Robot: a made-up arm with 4 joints. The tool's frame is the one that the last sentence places.
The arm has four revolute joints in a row. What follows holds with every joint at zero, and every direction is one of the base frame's. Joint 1 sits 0.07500 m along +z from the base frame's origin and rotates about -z. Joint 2 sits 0.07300 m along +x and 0.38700 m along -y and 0.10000 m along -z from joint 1 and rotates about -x. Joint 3 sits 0.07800 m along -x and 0.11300 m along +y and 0.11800 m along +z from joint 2 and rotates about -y. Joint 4 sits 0.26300 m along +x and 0.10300 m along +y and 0.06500 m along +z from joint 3 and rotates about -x. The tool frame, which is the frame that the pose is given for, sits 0.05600 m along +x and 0.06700 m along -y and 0.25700 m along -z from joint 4; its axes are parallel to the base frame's.
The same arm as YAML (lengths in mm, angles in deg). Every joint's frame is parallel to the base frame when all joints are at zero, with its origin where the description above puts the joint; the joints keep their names.
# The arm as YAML. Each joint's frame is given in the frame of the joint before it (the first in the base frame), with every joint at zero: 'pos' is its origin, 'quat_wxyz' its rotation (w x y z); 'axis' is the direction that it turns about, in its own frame. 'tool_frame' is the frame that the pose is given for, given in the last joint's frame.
length_unit: mm
angle_unit: deg
joints:
  - joint: joint 1
    pos: [0.0, 0.0, 75.0]
    quat_wxyz: [1.0, 0.0, 0.0, 0.0]
    axis: [0.0, 0.0, -1.0]
  - joint: joint 2
    pos: [73.0, -387.0, -100.0]
    quat_wxyz: [1.0, 0.0, 0.0, 0.0]
    axis: [-1.0, 0.0, 0.0]
  - joint: joint 3
    pos: [-78.0, 113.0, 118.0]
    quat_wxyz: [1.0, 0.0, 0.0, 0.0]
    axis: [0.0, -1.0, 0.0]
  - joint: joint 4
    pos: [263.0, 103.0, 65.0]
    quat_wxyz: [1.0, 0.0, 0.0, 0.0]
    axis: [-1.0, 0.0, 0.0]
tool_frame:
  pos: [56.0, -67.0, -257.0]
  quat_wxyz: [1.0, 0.0, 0.0, 0.0]

